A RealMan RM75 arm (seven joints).
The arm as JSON. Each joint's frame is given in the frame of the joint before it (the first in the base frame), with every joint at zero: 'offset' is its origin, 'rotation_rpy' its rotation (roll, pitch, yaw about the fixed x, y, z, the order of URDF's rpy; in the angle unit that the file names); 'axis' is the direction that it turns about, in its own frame. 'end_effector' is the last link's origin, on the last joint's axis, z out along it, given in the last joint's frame.
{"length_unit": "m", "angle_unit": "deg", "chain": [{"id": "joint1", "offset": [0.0, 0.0, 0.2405], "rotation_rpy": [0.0, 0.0, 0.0], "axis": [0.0, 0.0, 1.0]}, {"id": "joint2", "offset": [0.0, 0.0, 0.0], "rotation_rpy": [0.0, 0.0, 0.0], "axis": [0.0, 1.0, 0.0]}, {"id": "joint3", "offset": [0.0, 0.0, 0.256], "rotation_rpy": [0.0, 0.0, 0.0], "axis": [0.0, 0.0, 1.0]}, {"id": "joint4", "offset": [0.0, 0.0, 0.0], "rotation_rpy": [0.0, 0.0, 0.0], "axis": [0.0, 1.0, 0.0]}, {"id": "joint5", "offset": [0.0, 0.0, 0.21], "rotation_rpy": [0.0, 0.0, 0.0], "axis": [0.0, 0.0, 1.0]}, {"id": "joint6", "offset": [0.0, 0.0, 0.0], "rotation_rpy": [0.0, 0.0, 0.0], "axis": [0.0, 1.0, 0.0]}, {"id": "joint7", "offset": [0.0, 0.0, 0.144], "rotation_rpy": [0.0, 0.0, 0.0], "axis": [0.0, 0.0, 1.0]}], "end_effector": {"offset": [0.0, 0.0, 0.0], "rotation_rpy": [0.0, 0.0, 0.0]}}
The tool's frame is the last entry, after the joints.
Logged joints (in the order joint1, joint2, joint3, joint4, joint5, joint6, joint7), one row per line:
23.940 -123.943 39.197 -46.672 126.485 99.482 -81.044
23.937 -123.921 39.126 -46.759 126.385 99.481 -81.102
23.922 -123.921 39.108 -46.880 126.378 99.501 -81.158
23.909 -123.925 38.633 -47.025 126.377 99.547 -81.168
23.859 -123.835 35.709 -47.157 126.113 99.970 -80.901
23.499 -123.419 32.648 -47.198 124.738 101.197 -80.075
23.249 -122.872 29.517 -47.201 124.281 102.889 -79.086
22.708 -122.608 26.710 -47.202 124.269 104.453 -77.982
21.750 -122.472 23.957 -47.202 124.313 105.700 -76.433
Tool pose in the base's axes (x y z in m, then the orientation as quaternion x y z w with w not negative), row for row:
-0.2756 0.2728 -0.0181 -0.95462 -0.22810 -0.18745 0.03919
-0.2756 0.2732 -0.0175 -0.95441 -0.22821 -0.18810 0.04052
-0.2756 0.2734 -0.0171 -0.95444 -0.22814 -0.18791 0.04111
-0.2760 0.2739 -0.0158 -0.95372 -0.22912 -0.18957 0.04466
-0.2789 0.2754 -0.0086 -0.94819 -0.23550 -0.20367 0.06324
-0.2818 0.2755 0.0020 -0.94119 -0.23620 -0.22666 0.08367
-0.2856 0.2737 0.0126 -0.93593 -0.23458 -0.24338 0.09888
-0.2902 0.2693 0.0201 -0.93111 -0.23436 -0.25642 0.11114
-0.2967 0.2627 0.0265 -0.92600 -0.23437 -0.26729 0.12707
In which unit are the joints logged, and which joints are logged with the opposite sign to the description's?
The joints are logged in degrees. Opposite sign: joint1, joint4.
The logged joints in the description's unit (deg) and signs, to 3 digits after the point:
-23.940 -123.943 39.197 46.672 126.485 99.482 -81.044
-23.937 -123.921 39.126 46.759 126.385 99.481 -81.102
-23.922 -123.921 39.108 46.880 126.378 99.501 -81.158
-23.909 -123.925 38.633 47.025 126.377 99.547 -81.168
-23.859 -123.835 35.709 47.157 126.113 99.970 -80.901
-23.499 -123.419 32.648 47.198 124.738 101.197 -80.075
-23.249 -122.872 29.517 47.201 124.281 102.889 -79.086
-22.708 -122.608 26.710 47.202 124.269 104.453 -77.982
-21.750 -122.472 23.957 47.202 124.313 105.700 -76.433

